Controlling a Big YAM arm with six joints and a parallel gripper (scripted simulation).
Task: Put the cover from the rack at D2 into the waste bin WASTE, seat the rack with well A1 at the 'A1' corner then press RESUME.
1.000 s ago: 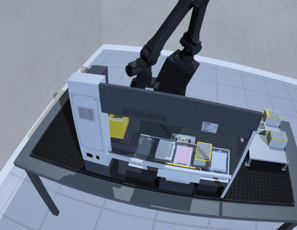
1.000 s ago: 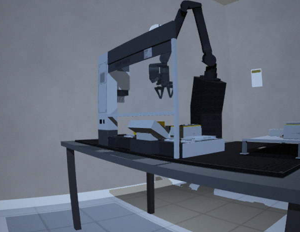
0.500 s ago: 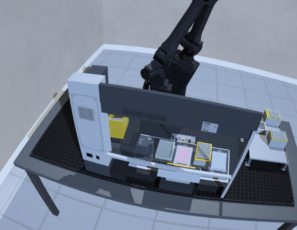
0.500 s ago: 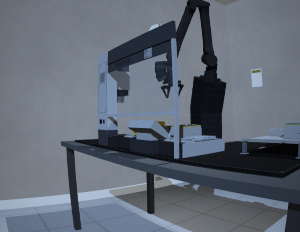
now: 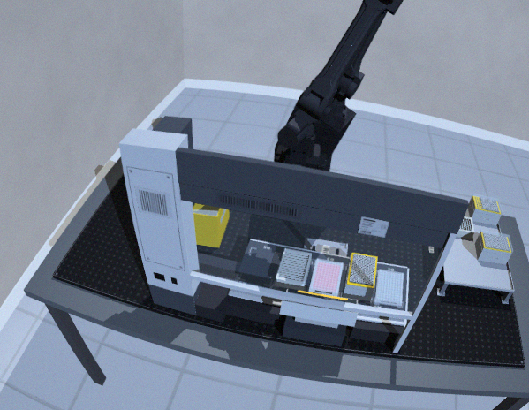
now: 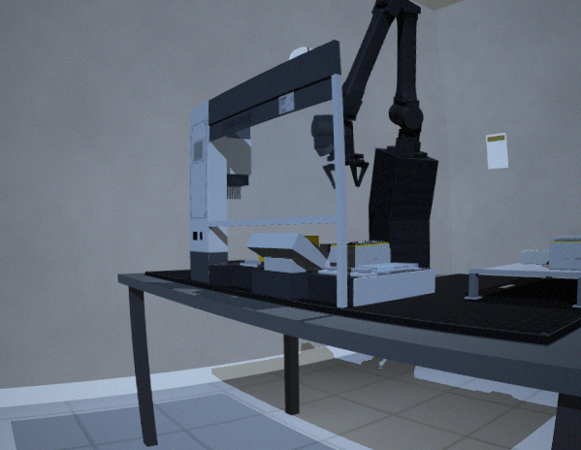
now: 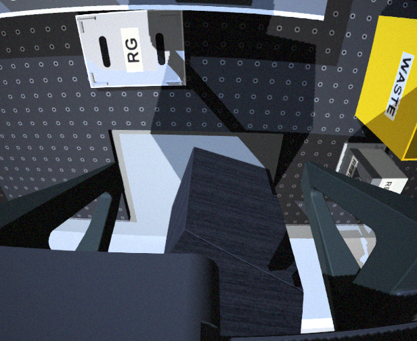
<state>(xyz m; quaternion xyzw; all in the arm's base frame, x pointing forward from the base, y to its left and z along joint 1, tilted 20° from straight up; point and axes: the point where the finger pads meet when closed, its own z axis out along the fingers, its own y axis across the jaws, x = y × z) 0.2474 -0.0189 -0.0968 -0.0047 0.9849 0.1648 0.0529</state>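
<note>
Right now the tip rack is 240 mm to the left of my hand, 190 mm below it and 180 mm ahead of it. The rest, counted from my hand: resume box: 250 mm to the right, 220 mm below, 170 mm behind; then pink plate: 220 mm below, 170 mm ahead, 130 mm to the left; then reservoir W06: 220 mm below, 170 mm ahead, 30 mm to the left.
</note>
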